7 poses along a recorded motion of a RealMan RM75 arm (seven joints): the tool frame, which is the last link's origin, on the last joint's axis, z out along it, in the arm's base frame.
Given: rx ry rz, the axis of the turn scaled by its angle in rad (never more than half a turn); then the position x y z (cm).
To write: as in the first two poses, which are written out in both.
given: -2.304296 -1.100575 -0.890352 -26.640 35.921 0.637
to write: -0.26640 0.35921 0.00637 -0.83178 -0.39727 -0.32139 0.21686
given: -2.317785 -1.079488 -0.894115 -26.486 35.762 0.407
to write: -0.26486 0.35762 0.00407 -0.83572 -0.38923 -0.32239 0.21478
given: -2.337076 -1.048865 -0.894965 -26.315 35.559 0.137
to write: -0.26315 0.35559 0.00137 -0.84163 -0.37772 -0.32229 0.21242
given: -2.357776 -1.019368 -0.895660 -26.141 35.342 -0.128
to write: -0.26141 0.35342 -0.00128 -0.84756 -0.36644 -0.32197 0.20906
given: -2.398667 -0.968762 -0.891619 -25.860 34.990 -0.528
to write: -0.25860 0.34990 -0.00528 -0.85868 -0.34680 -0.31918 0.20128
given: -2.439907 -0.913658 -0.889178 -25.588 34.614 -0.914
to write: -0.25588 0.34614 -0.00914 -0.86961 -0.32564 -0.31691 0.19312
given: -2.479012 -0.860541 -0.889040 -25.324 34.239 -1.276
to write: -0.25324 0.34239 -0.01276 -0.87940 -0.30527 -0.31538 0.18442
